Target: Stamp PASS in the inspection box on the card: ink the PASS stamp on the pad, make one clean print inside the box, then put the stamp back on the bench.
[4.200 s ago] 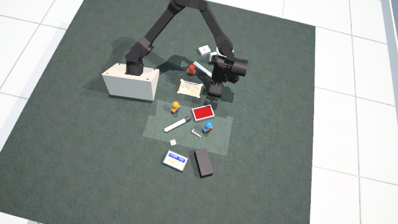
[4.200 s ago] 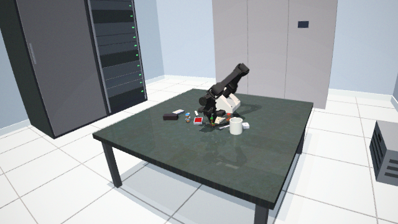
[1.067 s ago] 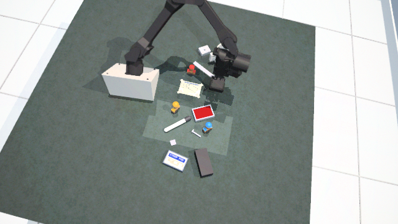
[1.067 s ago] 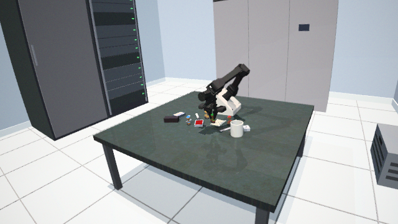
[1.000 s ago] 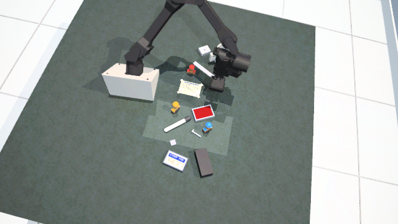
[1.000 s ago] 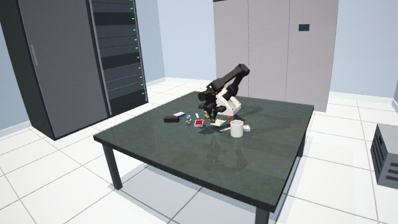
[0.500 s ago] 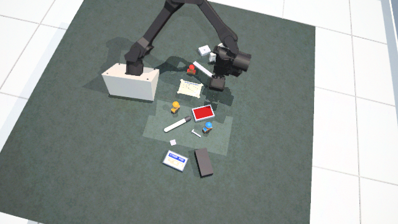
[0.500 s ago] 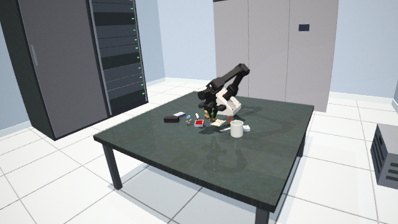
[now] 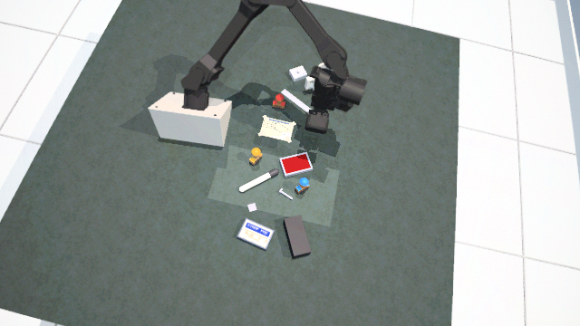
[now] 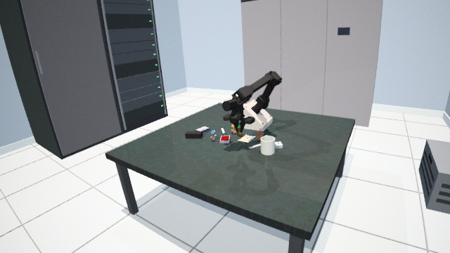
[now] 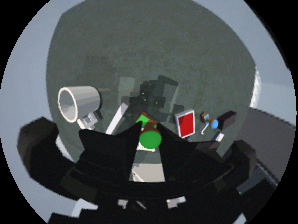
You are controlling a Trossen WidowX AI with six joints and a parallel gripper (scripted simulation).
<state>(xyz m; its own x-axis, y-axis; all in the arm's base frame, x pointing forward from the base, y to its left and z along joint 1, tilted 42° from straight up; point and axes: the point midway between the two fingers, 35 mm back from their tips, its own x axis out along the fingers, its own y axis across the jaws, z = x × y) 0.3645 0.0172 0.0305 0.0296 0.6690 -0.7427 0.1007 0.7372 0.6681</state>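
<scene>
The red ink pad lies 5 cm behind my gripper tip, 13 cm to the right of it and 9 cm below it. From my gripper tip the other things lie so: green-knobbed pass stamp: right at my gripper tip; then red-knobbed stamp: 12 cm behind, 8 cm to the left, 7 cm below; then white card: 12 cm behind, 9 cm below.
</scene>
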